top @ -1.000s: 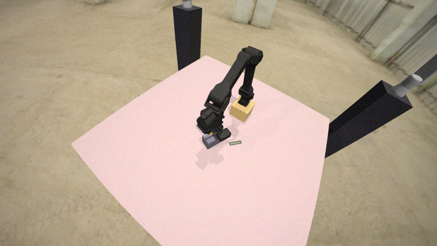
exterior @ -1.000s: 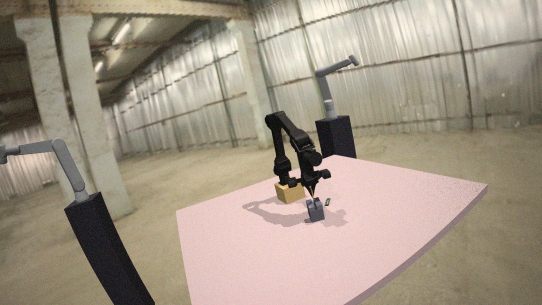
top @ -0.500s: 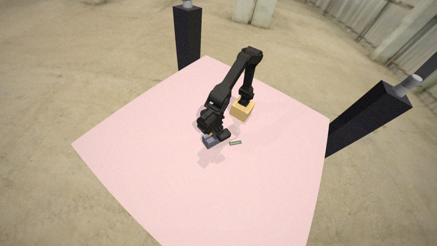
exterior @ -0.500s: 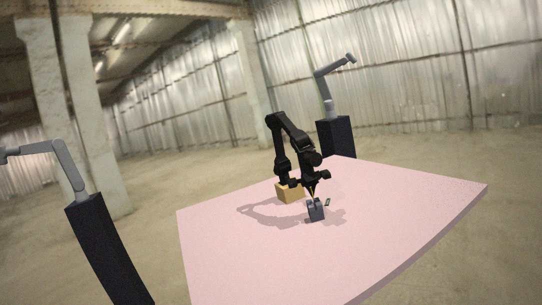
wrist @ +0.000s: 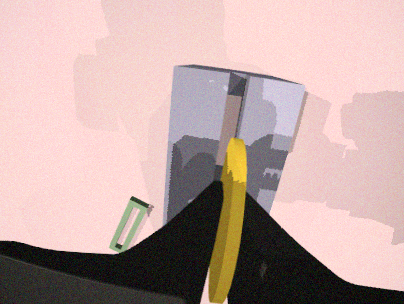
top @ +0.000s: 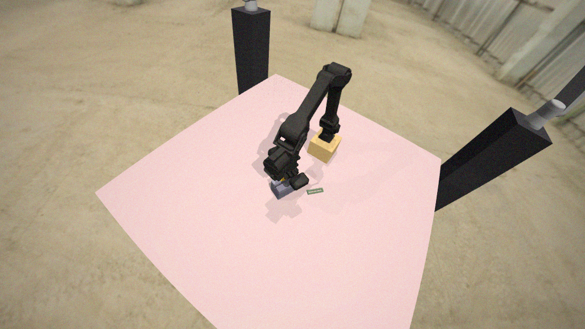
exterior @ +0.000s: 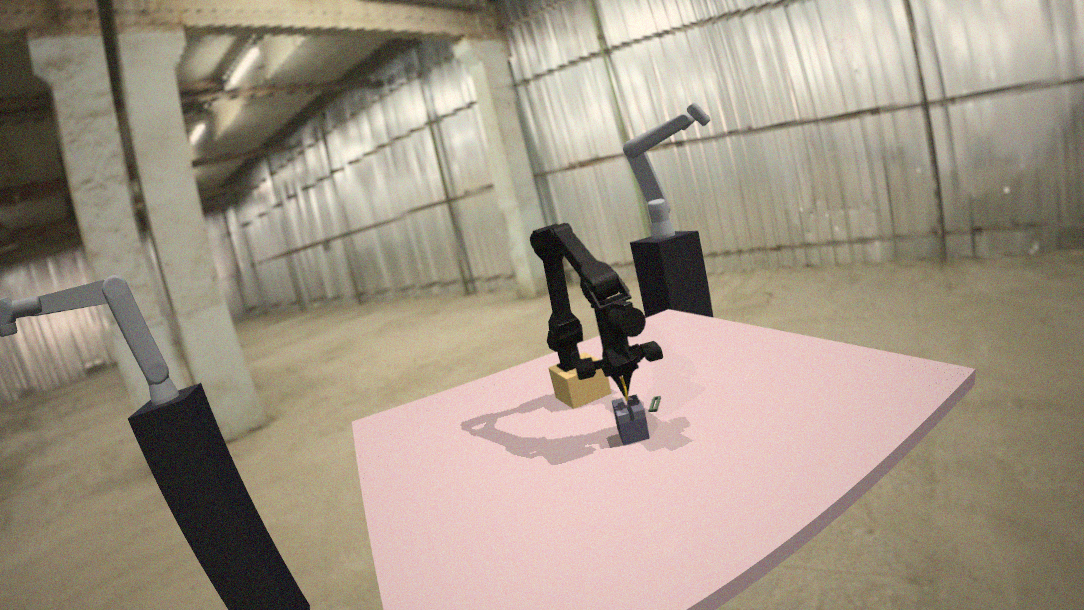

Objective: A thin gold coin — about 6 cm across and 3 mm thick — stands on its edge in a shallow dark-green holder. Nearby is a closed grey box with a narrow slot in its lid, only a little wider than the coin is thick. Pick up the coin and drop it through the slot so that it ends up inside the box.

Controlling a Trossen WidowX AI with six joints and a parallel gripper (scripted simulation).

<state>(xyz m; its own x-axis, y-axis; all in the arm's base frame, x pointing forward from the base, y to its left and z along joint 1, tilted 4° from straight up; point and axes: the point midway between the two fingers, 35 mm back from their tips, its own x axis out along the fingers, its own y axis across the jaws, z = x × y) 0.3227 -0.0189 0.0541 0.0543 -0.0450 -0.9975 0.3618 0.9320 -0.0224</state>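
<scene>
My gripper tip is 20 mm below the gold coin.
</scene>
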